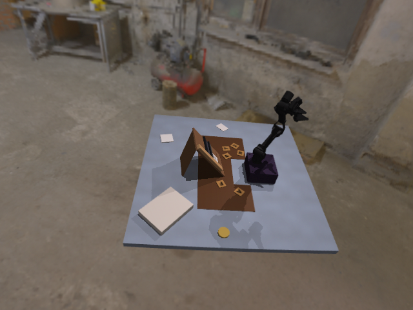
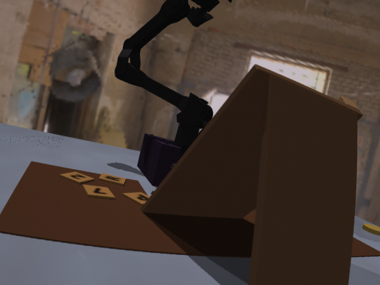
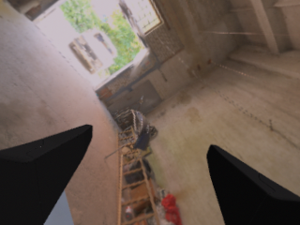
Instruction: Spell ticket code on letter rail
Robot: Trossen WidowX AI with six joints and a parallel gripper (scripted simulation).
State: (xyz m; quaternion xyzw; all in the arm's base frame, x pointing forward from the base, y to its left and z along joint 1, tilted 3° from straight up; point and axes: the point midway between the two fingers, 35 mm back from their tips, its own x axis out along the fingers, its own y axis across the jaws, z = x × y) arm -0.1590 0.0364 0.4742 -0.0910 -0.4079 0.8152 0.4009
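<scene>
Now: the white ticket 50 cm ahead of my gripper tip, 10 cm to the right of it and 50 cm below it. The rest, counted from my gripper tip: yellow disc 46 cm ahead, 47 cm to the left, 57 cm below; brown mat 39 cm ahead, 7 cm to the right, 58 cm below.
</scene>
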